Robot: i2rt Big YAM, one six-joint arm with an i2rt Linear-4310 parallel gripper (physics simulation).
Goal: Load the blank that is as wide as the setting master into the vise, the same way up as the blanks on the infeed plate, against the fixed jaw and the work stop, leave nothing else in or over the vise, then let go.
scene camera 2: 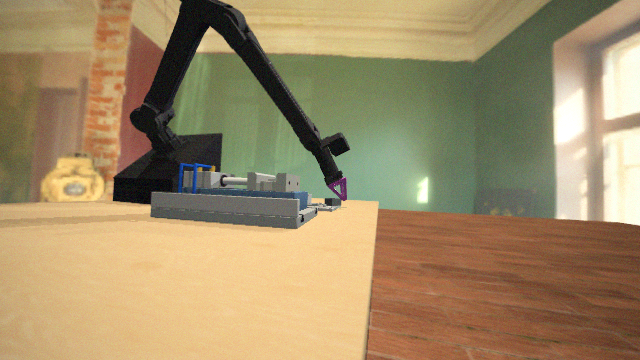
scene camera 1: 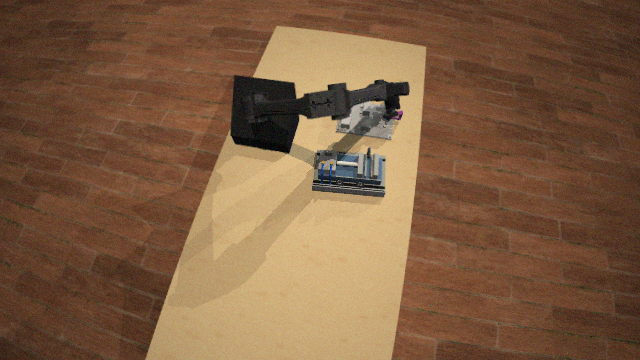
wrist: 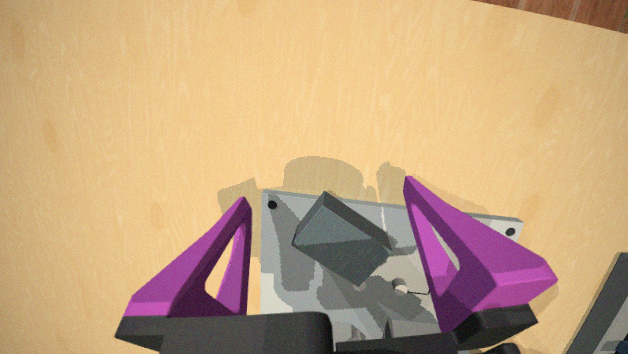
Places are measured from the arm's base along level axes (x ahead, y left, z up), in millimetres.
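Pixels of known places: gripper, between the fingertips: (scene camera 2: pixel 343 199) (scene camera 1: pixel 397 111) (wrist: pixel 324 193); arm's base, origin of its link: (scene camera 2: pixel 172 151).
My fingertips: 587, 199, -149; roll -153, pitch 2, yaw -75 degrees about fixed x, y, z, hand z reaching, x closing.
Note:
For each thing: its middle in the pictures, then the offset to it from my fingertips, as dx, dy, dz. "spot": a spot on its surface instead.
- infeed plate, middle of its body: (wrist: pixel 364 332) (scene camera 1: pixel 365 118) -141, -54, -27
- dark grey block, middle of its body: (wrist: pixel 341 238) (scene camera 2: pixel 333 201) -36, -16, -11
- grey piece, a spot on its surface: (wrist: pixel 402 327) spot: -116, -80, -16
- vise, middle of its body: (scene camera 2: pixel 245 194) (scene camera 1: pixel 350 168) -170, -352, +18
- short pale pin, middle of its body: (wrist: pixel 399 286) -77, -68, -19
My gripper (scene camera 1: pixel 396 116) (scene camera 2: pixel 344 196) (wrist: pixel 324 193) is open, with magenta fingers pointing down over the infeed plate (scene camera 1: pixel 370 134) (wrist: pixel 270 297). A dark grey block (scene camera 2: pixel 332 202) (wrist: pixel 345 242) sits turned at an angle on the plate, seen between the spread fingers in the wrist view but not gripped. Another grey piece (wrist: pixel 402 327) is partly hidden by the gripper body. The vise (scene camera 1: pixel 348 172) (scene camera 2: pixel 225 204) stands nearer scene camera 1's lower edge; its outer jaw (scene camera 1: pixel 375 166) (scene camera 2: pixel 288 182) and screw-side jaw (scene camera 1: pixel 360 165) (scene camera 2: pixel 257 180) show. I cannot tell which piece is the setting master.
A short pale pin (wrist: pixel 400 286) stands on the plate beside the right finger. Blue wire hoops (scene camera 1: pixel 326 172) (scene camera 2: pixel 195 177) rise at the vise's screw end. The black arm base (scene camera 1: pixel 265 114) (scene camera 2: pixel 167 167) is at the table's other side. The table edge lies beyond the plate.

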